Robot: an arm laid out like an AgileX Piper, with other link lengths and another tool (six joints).
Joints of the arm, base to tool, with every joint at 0 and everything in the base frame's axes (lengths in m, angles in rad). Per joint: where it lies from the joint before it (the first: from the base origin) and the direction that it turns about. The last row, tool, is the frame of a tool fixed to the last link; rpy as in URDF.
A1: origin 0 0 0.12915 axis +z
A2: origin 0 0 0 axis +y
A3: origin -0.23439 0 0.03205 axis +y
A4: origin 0.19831 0 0.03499 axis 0.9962 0 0.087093
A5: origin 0 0 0 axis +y
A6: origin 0.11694 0 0.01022 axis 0.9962 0 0.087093
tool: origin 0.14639 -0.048 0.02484 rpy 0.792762 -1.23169 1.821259
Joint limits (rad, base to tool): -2.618..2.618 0..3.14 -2.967..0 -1.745..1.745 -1.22..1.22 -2.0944..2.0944
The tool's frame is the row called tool.
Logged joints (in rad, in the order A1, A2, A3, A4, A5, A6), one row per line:
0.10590, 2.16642, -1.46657, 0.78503, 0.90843, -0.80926
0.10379, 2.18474, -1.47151, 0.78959, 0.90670, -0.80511
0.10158, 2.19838, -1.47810, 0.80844, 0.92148, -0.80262
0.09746, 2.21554, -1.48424, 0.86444, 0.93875, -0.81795
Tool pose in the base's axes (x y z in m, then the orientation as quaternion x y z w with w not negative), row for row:
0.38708, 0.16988, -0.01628, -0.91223, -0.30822, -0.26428, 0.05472
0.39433, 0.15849, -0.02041, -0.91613, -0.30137, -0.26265, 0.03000
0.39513, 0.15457, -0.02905, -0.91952, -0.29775, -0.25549, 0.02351
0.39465, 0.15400, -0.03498, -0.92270, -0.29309, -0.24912, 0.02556
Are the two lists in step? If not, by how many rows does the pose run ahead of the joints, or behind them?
The pose runs 2 rows behind the joints: the pose in row i belongs to the joints in row i - 2.
